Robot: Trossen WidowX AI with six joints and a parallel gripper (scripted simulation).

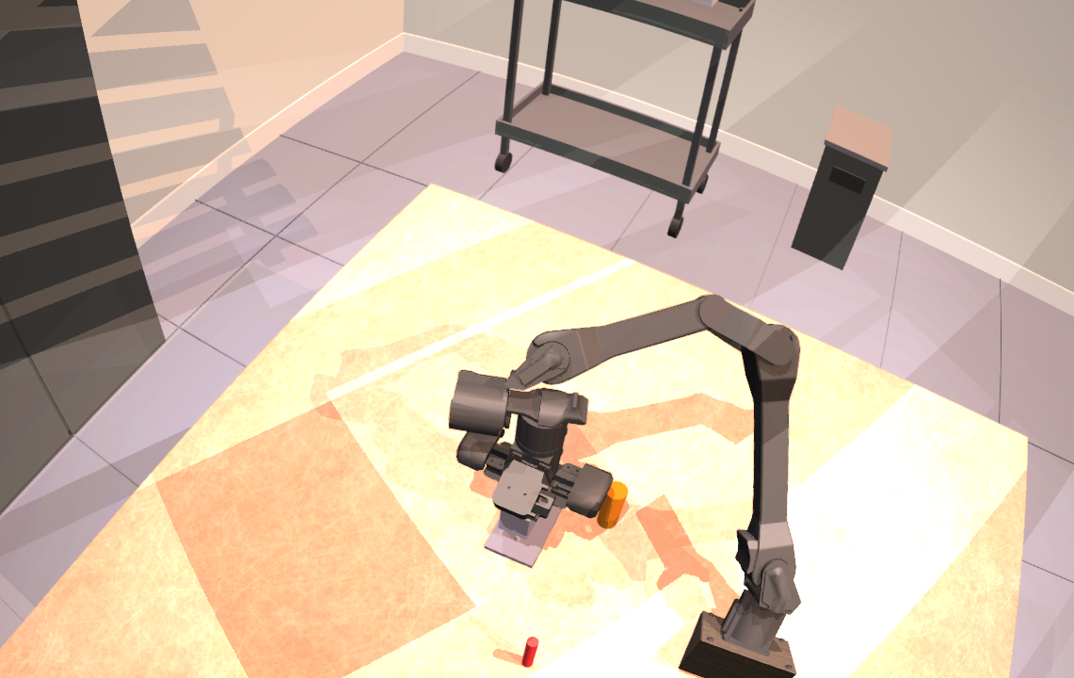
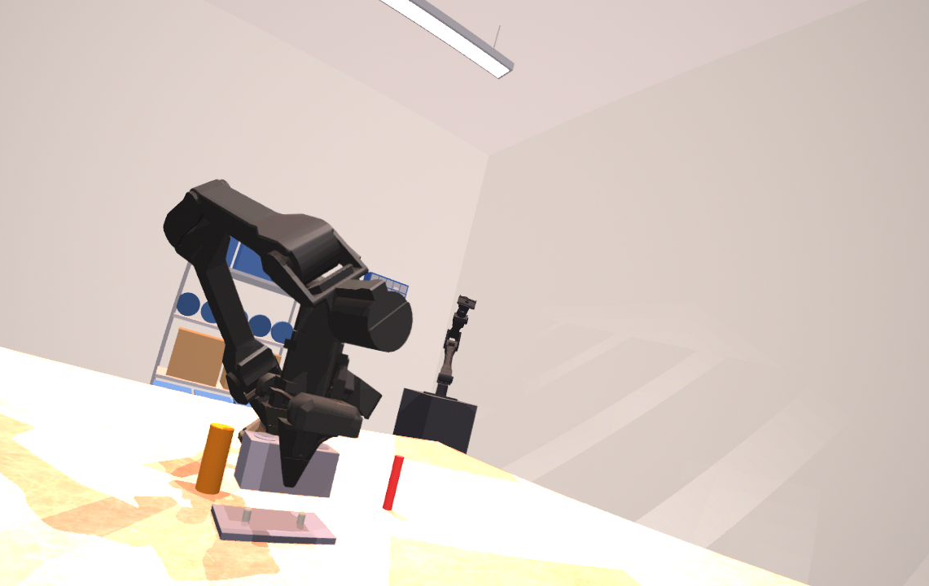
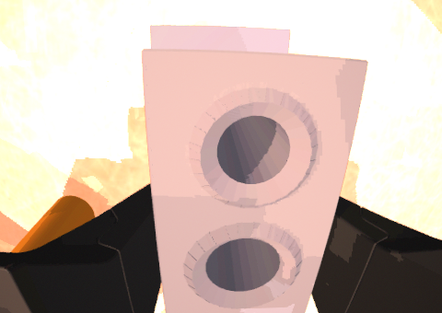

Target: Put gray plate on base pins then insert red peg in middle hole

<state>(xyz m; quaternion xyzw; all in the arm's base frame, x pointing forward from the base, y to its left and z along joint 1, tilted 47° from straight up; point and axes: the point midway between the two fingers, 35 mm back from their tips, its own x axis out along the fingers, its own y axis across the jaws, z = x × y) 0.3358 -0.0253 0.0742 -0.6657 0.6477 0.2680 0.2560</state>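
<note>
My gripper tip is now 50 mm above the base. The rest, counted from my gripper tip: red peg: 100 mm behind, 190 mm to the left, 20 mm below; gray plate: 30 mm above; orange cylinder: 100 mm behind, 60 mm to the right, 20 mm below.
</note>
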